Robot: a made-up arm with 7 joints. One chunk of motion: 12 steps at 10 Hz.
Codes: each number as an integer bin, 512 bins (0 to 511) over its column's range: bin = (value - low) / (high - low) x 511, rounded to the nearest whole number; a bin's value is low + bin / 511 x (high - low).
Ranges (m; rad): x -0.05..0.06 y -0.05..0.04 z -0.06..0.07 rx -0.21..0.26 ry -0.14..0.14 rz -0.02..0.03
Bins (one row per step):
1: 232 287 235 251 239 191
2: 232 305 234 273 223 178
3: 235 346 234 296 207 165
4: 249 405 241 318 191 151
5: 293 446 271 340 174 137
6: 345 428 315 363 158 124
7: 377 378 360 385 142 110
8: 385 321 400 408 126 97
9: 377 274 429 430 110 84
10: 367 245 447 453 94 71
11: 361 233 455 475 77 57
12: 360 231 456 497 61 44
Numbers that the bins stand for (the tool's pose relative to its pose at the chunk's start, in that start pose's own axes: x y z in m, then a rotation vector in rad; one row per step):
1: -0.0001 0.0005 -0.0002 0.0209 -0.0090 -0.0013
2: -0.0001 0.0037 -0.0005 0.0411 -0.0178 -0.0026
3: 0.0006 0.0109 -0.0005 0.0623 -0.0266 -0.0039
4: 0.0036 0.0213 0.0013 0.0825 -0.0353 -0.0052
5: 0.0131 0.0286 0.0089 0.1027 -0.0447 -0.0066
6: 0.0243 0.0254 0.0201 0.1239 -0.0534 -0.0079
7: 0.0312 0.0166 0.0316 0.1441 -0.0622 -0.0092
8: 0.0329 0.0065 0.0418 0.1653 -0.0710 -0.0105
9: 0.0312 -0.0017 0.0491 0.1855 -0.0797 -0.0118
10: 0.0290 -0.0068 0.0537 0.2067 -0.0885 -0.0131
11: 0.0277 -0.0090 0.0558 0.2269 -0.0978 -0.0144
12: 0.0275 -0.0093 0.0560 0.2471 -0.1066 -0.0157

